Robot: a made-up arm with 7 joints. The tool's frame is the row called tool.
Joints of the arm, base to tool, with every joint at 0 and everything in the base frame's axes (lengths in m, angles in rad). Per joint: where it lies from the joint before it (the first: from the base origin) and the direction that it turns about. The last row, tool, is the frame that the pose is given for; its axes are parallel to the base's.
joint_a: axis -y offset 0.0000 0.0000 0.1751
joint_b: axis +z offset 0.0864 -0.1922 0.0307
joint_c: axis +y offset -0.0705 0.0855 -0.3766
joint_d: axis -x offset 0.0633 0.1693 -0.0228
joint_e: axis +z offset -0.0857 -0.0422 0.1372
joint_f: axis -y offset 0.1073 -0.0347 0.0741
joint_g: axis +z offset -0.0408 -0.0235 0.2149
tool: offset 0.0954 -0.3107 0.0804
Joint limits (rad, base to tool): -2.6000..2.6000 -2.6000..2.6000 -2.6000..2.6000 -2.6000..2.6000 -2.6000..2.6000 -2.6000..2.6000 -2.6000..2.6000
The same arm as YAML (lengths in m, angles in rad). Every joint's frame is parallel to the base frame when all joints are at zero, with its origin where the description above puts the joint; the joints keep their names.
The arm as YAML. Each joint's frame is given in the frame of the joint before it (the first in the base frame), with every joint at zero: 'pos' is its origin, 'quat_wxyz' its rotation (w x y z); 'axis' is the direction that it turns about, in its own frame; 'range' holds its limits. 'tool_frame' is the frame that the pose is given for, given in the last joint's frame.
length_unit: m
angle_unit: rad
joints:
  - joint: joint_a
    pos: [0.0, 0.0, 0.1751]
    quat_wxyz: [1.0, 0.0, 0.0, 0.0]
    axis: [0.0, -1.0, 0.0]
    range: [-2.6, 2.6]
  - joint: joint_b
    pos: [0.0864, -0.1922, 0.0307]
    quat_wxyz: [1.0, 0.0, 0.0, 0.0]
    axis: [0.0, 0.0, 1.0]
    range: [-2.6, 2.6]
  - joint: joint_c
    pos: [-0.0705, 0.0855, -0.3766]
    quat_wxyz: [1.0, 0.0, 0.0, 0.0]
    axis: [0.0, 1.0, 0.0]
    range: [-2.6, 2.6]
  - joint: joint_d
    pos: [0.0633, 0.1693, -0.0228]
    quat_wxyz: [1.0, 0.0, 0.0, 0.0]
    axis: [-1.0, 0.0, 0.0]
    range: [-2.6, 2.6]
  - joint: joint_e
    pos: [-0.0857, -0.0422, 0.1372]
    quat_wxyz: [1.0, 0.0, 0.0, 0.0]
    axis: [0.0, 0.0, 1.0]
    range: [-2.6, 2.6]
  - joint: joint_f
    pos: [0.1073, -0.0347, 0.0741]
    quat_wxyz: [1.0, 0.0, 0.0, 0.0]
    axis: [0.0, -1.0, 0.0]
    range: [-2.6, 2.6]
  - joint: joint_g
    pos: [-0.0408, -0.0235, 0.2149]
    quat_wxyz: [1.0, 0.0, 0.0, 0.0]
    axis: [0.0, 0.0, 1.0]
    range: [-2.6, 2.6]
tool_frame:
  pos: [0.0954, -0.3107, 0.0804]
  quat_wxyz: [1.0, 0.0, 0.0, 0.0]

